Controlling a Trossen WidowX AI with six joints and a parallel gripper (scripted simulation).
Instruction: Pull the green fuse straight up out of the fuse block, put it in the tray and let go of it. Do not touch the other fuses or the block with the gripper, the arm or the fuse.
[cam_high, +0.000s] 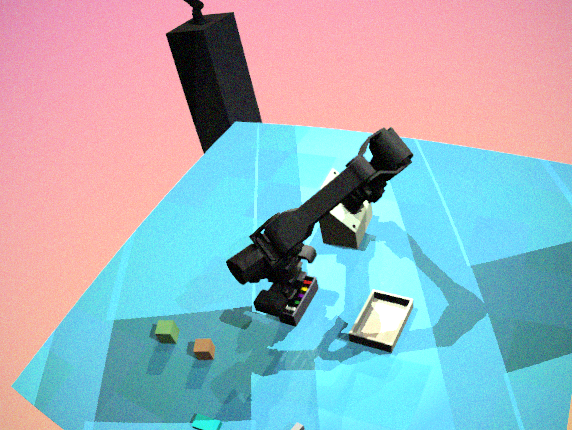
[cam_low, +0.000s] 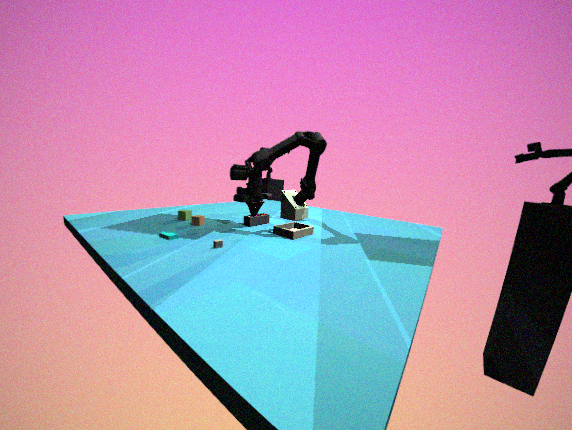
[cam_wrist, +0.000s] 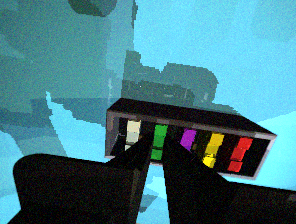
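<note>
Now: gripper tip 30 mm past the tray, 200 mm to the right of it and 30 mm above it. From my gripper tip the other things lie so: orange cube (190 mm ahead, 130 mm to the right, 20 mm below); green fuse (10 mm below); green cube (190 mm ahead, 250 mm to the right, 10 mm below).
</note>
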